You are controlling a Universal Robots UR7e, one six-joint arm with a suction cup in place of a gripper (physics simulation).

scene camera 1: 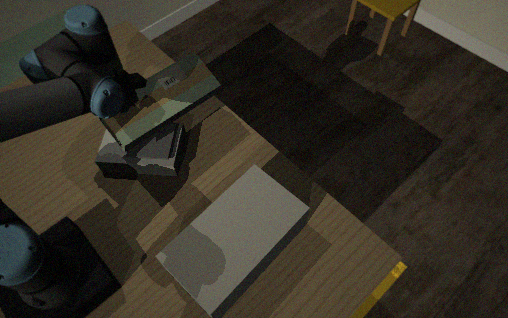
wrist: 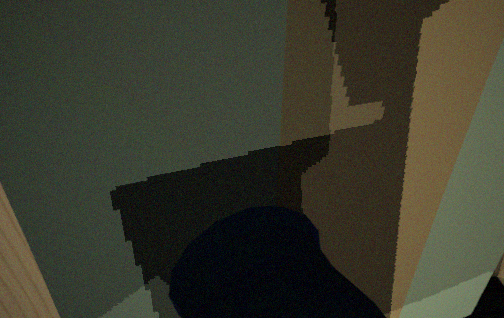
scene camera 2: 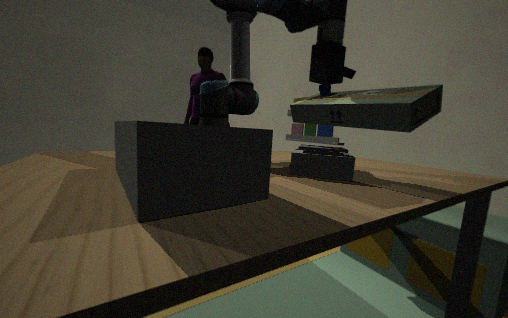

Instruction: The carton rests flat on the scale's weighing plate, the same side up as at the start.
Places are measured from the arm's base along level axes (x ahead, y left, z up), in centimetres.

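Pixels of known places: hand, tool point: point(wrist: 275, 239) point(scene camera 2: 324, 98); arm's base, link origin: point(scene camera 1: 53, 277).
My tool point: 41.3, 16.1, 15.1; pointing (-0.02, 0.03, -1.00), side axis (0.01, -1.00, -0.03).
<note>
For each thing: its top centre in the pictures, then the offset to it from my tool point, as dx, dy, dz. Level surfaces: height alone.
- grey scale, top centre: point(scene camera 1: 138, 138) point(scene camera 2: 321, 146) +0.2, +0.9, -14.8
- weighing plate, top centre: point(scene camera 2: 322, 146) point(scene camera 1: 151, 139) +2.7, -2.3, -14.8
- large grey box, top centre: point(scene camera 2: 178, 124) point(scene camera 1: 234, 231) -2.9, -43.6, -10.9
- wooden table, surface height: dz -22.7
The carton point(scene camera 1: 155, 116) point(scene camera 2: 350, 116) point(wrist: 150, 90), green and brown with a label on its top and arrows on a side, hangs in the air. It looks tilted in scene camera 2, its top leaning toward that camera. My suction cup point(scene camera 2: 325, 90) point(wrist: 260, 255) is on the carton's top and holds it; the wrist hides the contact in scene camera 1. The grey scale point(scene camera 1: 155, 169) point(scene camera 2: 322, 166) stands on the table below the carton, with a gap between them. The carton hides part of the weighing plate point(scene camera 1: 159, 144) in scene camera 1 and overhangs the scale to one side.
A large grey box point(scene camera 1: 250, 215) point(scene camera 2: 200, 170) stands on the wooden table point(scene camera 1: 300, 265) point(scene camera 2: 80, 200). Behind the scale, a wall shelf point(scene camera 2: 312, 139) carries coloured blocks. A person point(scene camera 2: 206, 82) in purple stands behind the arm. A yellow stool point(scene camera 1: 392, 6) stands on the floor.
</note>
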